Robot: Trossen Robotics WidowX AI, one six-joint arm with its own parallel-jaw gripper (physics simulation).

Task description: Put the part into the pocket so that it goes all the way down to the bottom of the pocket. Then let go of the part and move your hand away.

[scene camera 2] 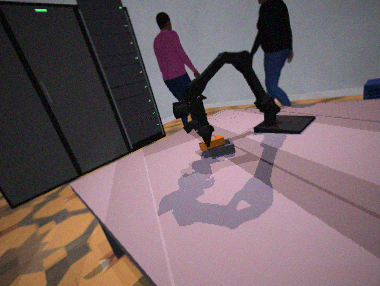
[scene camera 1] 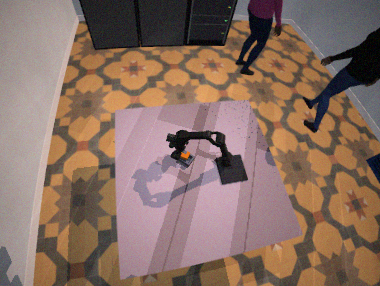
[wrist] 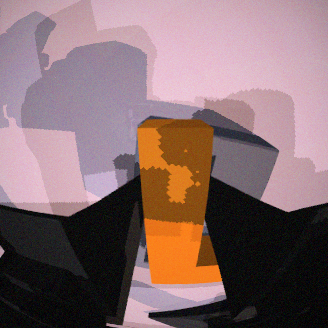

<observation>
My gripper grips an orange block. Further things: a grey pocket block.
</observation>
